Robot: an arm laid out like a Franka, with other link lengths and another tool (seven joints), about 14 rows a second.
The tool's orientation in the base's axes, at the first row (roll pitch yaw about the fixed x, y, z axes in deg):
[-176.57, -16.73, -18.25]
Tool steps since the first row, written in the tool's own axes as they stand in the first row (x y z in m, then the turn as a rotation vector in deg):
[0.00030, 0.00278, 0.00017, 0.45, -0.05, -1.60]
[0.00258, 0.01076, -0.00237, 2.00, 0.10, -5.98]
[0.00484, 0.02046, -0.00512, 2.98, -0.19, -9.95]
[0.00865, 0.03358, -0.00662, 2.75, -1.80, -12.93]
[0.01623, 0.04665, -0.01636, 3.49, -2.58, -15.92]
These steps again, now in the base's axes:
[-0.00050, -0.00275, -0.00024, -0.04, -0.03, 1.66]
[-0.00153, -0.01095, 0.00239, 0.05, -0.50, 6.29]
[-0.00315, -0.02079, 0.00512, -0.14, -0.38, 10.38]
[-0.00401, -0.03439, 0.00689, -0.74, 1.32, 13.26]
[-0.00383, -0.04880, 0.01764, -0.70, 1.94, 16.37]

